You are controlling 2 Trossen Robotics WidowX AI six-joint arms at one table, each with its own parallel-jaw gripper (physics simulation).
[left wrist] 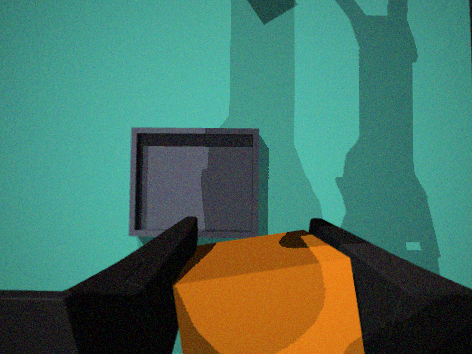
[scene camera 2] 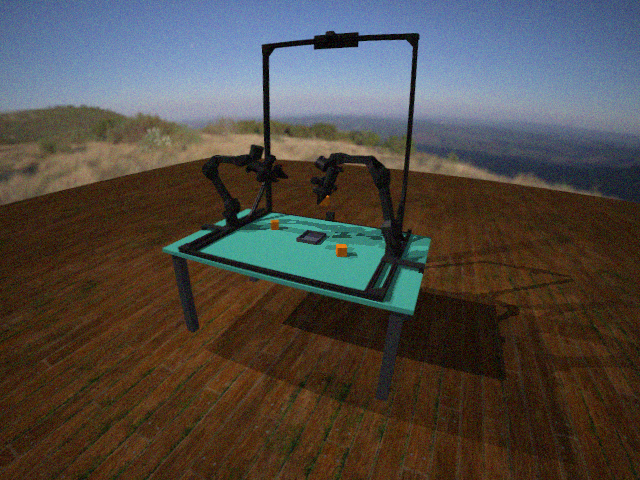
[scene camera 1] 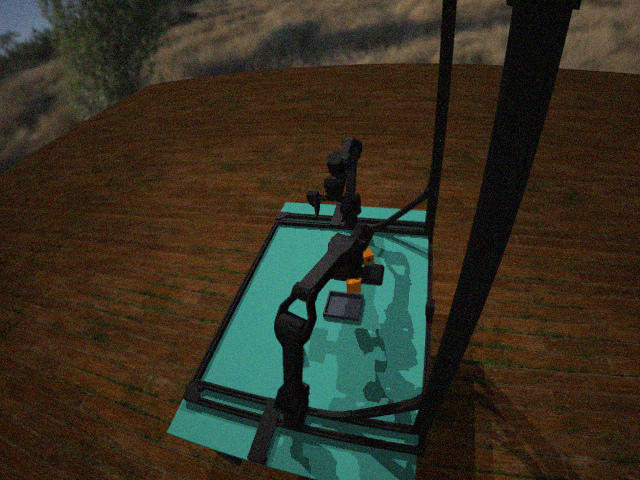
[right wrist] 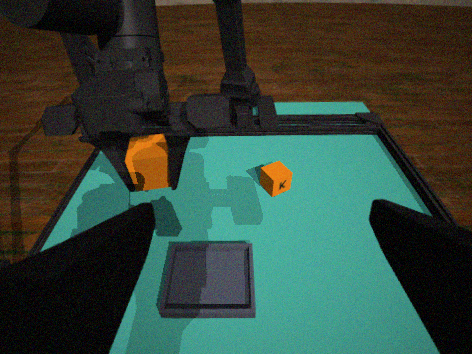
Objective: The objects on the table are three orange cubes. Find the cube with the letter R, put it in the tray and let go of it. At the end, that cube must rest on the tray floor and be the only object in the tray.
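Frame: origin at the left arm's base, x ahead, y left, z up, level; centimetres.
Seen in the pictures: left gripper, between the fingertips: (left wrist: 253, 227) (scene camera 2: 319, 203) (scene camera 1: 354, 280) (right wrist: 153, 189); right gripper, between the fingertips: (scene camera 2: 283, 179) (scene camera 1: 329, 219) (right wrist: 262, 211); left arm's base, origin of its link: (scene camera 2: 393, 254) (scene camera 1: 295, 416) (right wrist: 241, 122); right arm's base, origin of its link: (scene camera 2: 232, 225) (scene camera 1: 351, 221).
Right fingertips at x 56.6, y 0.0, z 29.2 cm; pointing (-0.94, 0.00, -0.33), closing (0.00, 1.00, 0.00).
Pixels of each thing's top centre, then the offset from my right fingertips to it. "spot": a spot on its surface instead. Level surfaces: height alone.
- orange cube, centre of its top: (right wrist: 148, 145) (scene camera 1: 353, 278) (scene camera 2: 324, 196) dx -17.4, dy -11.0, dz -8.9 cm
- shallow dark grey tray, centre of its top: (left wrist: 193, 182) (right wrist: 209, 275) (scene camera 1: 343, 303) (scene camera 2: 311, 235) dx -12.8, dy -5.5, dz -29.3 cm
- K cube, centre of its top: (right wrist: 276, 170) (scene camera 2: 341, 245) dx -33.5, dy +6.5, dz -26.6 cm
- low black frame, a spot on its surface: (scene camera 2: 279, 281) spot: dx -19.2, dy +38.9, dz -32.0 cm
- teal table top, height of its surface: dz -31.1 cm
My left gripper (scene camera 2: 321, 199) (left wrist: 253, 227) (right wrist: 153, 189) is shut on an orange cube (scene camera 1: 353, 285) (scene camera 2: 326, 200) (left wrist: 270, 300) (right wrist: 147, 162), held high above the table; no letter is readable on its visible faces. The shallow dark grey tray (scene camera 1: 342, 319) (scene camera 2: 306, 241) (left wrist: 195, 131) (right wrist: 207, 312) shows an empty floor, partly shaded; it lies ahead of the left fingertips in the left wrist view. The K cube (scene camera 2: 341, 250) (right wrist: 276, 179) rests on the table. Another cube (scene camera 1: 368, 256) (scene camera 2: 274, 224) rests near the right arm, its letter unreadable. My right gripper (scene camera 1: 316, 210) (scene camera 2: 285, 175) (right wrist: 262, 211) is open, raised and empty.
A low black frame (scene camera 1: 242, 289) (scene camera 2: 279, 279) runs around the teal table top (scene camera 1: 248, 330) (scene camera 2: 268, 258). A tall black gantry (scene camera 2: 266, 103) stands at the table's far side in scene camera 2. The left arm (scene camera 1: 320, 273) reaches across the table in scene camera 1.
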